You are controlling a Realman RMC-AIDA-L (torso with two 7-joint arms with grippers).
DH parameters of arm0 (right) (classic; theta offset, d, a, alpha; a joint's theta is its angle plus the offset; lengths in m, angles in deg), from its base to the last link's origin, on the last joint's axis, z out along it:
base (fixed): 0 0 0 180
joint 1: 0 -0.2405 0 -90
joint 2: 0 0 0 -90
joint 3: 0 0.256 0 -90
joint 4: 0 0 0 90
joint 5: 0 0.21 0 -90
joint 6: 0 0 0 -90
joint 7: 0 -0.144 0 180
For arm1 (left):
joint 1: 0 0.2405 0 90
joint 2: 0 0 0 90
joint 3: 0 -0.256 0 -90
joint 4: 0 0 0 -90
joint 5: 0 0.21 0 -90
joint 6: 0 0 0 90
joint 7: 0 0.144 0 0
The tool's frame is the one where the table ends.
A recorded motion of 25 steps. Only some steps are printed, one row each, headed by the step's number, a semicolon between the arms.
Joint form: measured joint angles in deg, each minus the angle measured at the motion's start. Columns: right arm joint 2, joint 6, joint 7, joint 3, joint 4, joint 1, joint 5; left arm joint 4, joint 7, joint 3, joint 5, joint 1, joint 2, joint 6.
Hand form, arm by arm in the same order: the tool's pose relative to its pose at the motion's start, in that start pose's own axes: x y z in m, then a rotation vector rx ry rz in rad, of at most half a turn. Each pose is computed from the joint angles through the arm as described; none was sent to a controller.
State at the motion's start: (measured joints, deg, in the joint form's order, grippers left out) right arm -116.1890 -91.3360 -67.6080 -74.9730 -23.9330 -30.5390 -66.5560; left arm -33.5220 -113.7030 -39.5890 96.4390 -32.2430 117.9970 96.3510
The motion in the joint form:
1: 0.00 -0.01 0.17 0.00 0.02 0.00 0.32; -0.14 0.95 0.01 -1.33 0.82 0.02 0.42
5: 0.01 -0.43 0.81 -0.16 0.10 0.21 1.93; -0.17 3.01 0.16 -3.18 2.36 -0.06 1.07
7: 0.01 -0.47 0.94 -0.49 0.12 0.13 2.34; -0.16 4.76 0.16 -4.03 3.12 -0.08 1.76
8: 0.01 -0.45 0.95 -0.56 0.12 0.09 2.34; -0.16 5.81 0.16 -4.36 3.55 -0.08 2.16
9: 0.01 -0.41 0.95 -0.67 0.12 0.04 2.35; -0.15 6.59 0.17 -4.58 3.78 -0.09 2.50
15: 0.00 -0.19 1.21 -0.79 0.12 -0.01 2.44; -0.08 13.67 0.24 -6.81 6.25 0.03 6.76
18: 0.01 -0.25 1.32 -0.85 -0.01 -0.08 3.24; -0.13 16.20 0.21 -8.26 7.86 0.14 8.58
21: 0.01 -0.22 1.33 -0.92 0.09 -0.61 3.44; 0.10 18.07 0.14 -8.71 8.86 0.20 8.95
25: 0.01 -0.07 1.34 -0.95 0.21 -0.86 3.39; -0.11 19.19 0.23 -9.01 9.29 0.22 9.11
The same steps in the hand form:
1: -0.0007 -0.0003 0.0000 0.0021 -0.0052 -0.0028; -0.0005 0.0010 -0.0044 -0.0061 0.0238 0.0123
5: -0.0034 -0.0002 -0.0011 0.0078 -0.0317 -0.0108; -0.0027 0.0018 -0.0136 -0.0082 0.0617 0.0373
7: -0.0038 0.0000 -0.0003 0.0051 -0.0345 -0.0127; -0.0046 0.0030 -0.0179 -0.0142 0.0762 0.0621
8: -0.0038 0.0000 0.0000 0.0040 -0.0335 -0.0130; -0.0061 0.0036 -0.0202 -0.0168 0.0820 0.0770
9: -0.0037 0.0001 0.0004 0.0027 -0.0320 -0.0132; -0.0069 0.0042 -0.0215 -0.0201 0.0853 0.0889
15: -0.0036 -0.0004 0.0009 0.0047 -0.0306 -0.0177; -0.0171 0.0129 -0.0346 -0.0662 0.1193 0.1951
18: -0.0062 -0.0010 0.0014 0.0067 -0.0433 -0.0227; -0.0228 0.0168 -0.0428 -0.0806 0.1463 0.2300
21: -0.0083 -0.0019 0.0039 0.0012 -0.0450 -0.0268; -0.0275 0.0169 -0.0474 -0.0745 0.1595 0.2500
25: -0.0085 -0.0025 0.0050 0.0003 -0.0424 -0.0276; -0.0282 0.0174 -0.0499 -0.0702 0.1678 0.2703

